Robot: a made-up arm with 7 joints.
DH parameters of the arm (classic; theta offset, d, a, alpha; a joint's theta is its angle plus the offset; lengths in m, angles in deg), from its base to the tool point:
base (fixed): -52.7 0 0.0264 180
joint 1: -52.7 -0.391 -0.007 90
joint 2: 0 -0.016 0.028 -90
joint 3: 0 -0.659 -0.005 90
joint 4: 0 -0.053 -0.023 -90
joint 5: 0 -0.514 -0.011 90
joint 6: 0 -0.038 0.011 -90
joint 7: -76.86 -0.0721 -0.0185 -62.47
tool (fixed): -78.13 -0.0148 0 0
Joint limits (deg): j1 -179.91..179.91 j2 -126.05..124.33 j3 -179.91..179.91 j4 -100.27..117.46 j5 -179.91..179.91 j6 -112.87..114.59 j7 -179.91..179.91
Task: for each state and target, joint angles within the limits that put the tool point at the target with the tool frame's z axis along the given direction. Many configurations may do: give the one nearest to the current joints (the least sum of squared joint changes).
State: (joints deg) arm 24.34 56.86 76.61 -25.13 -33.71 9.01 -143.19
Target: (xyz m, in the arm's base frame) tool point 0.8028 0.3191 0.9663 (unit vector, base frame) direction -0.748 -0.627 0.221
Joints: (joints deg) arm 3.18 74.77 51.39 -66.62 -70.77 -2.46 -179.91
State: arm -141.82 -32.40 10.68 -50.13 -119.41 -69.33 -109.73
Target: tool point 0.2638 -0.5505 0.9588 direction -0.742 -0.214 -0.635
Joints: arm -127.20 -3.34 29.00 -96.76 -72.31 -77.62 -81.92
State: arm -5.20 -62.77 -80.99 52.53 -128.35 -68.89 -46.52
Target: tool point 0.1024 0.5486 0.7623 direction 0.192 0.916 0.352
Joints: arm 42.19 -55.75 -85.68 102.03 -138.24 -80.56 -45.05
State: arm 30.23 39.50 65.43 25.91 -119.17 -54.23 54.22
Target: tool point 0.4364 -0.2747 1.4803 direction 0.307 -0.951 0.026
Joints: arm 32.05 29.89 92.02 -3.71 -92.05 -67.63 35.78
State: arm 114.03 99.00 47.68 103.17 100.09 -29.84 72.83
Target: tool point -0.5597 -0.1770 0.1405 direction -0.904 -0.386 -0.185
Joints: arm 121.08 85.34 61.85 117.39 123.65 -66.95 49.37
